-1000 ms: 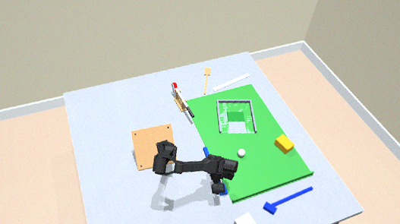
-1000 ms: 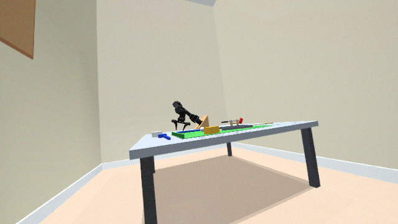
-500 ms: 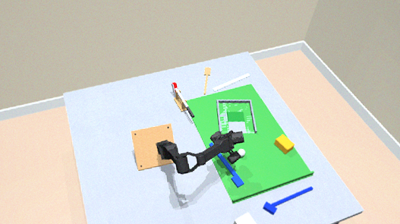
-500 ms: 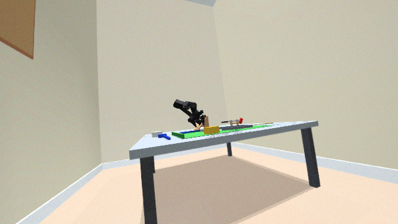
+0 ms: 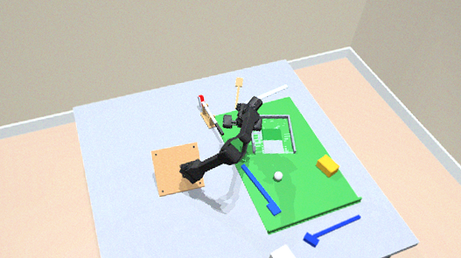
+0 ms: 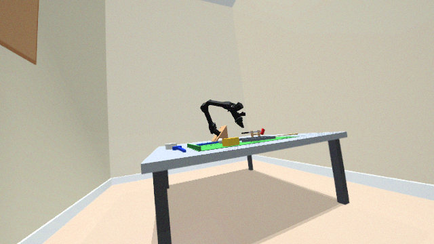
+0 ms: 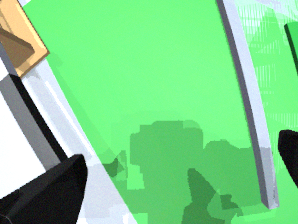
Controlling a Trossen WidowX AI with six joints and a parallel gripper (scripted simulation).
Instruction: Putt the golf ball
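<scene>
Right now the red putter is 11 cm behind my gripper tip, 18 cm to the left of it and 6 cm below it. Round my gripper tip: wooden stand 10 cm behind, 19 cm to the left, 8 cm below; then white golf ball 10 cm ahead, 27 cm to the right, 9 cm below; then green mat 17 cm ahead, 15 cm to the right, 11 cm below.
</scene>
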